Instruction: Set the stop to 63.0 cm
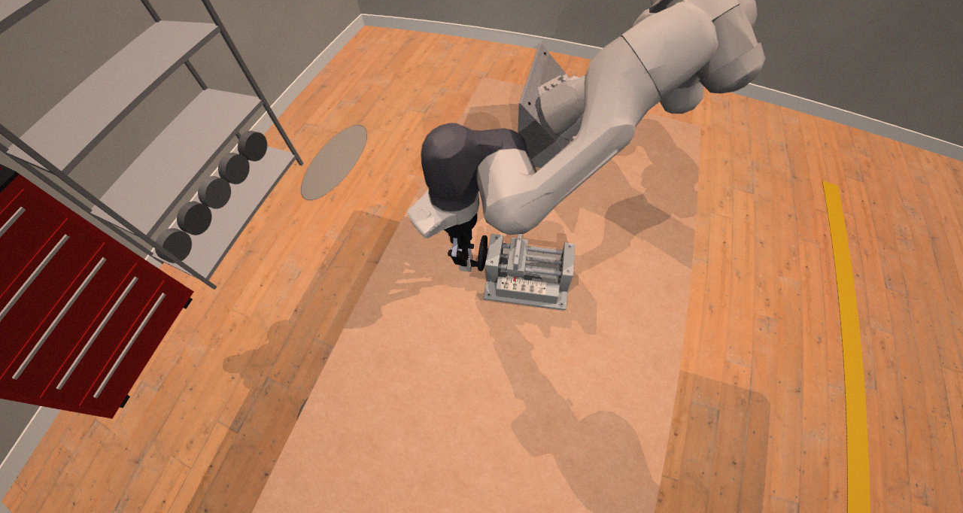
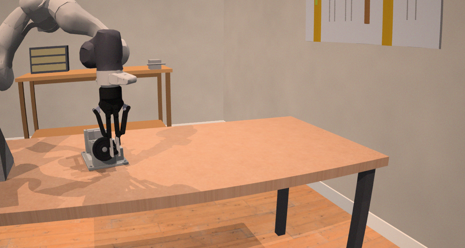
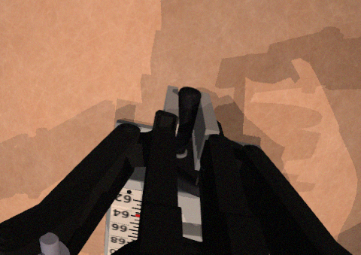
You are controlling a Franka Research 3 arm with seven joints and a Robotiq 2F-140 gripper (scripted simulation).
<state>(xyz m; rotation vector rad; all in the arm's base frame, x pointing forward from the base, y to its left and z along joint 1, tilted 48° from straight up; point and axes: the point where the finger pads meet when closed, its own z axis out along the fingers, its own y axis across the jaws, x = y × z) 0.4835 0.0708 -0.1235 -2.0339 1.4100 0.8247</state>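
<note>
The sliding stop is 11 cm to the left of my hand and 5 cm behind it. Also, from my hand: black handwheel 2 cm to the left, 2 cm below, 1 cm behind.
</note>
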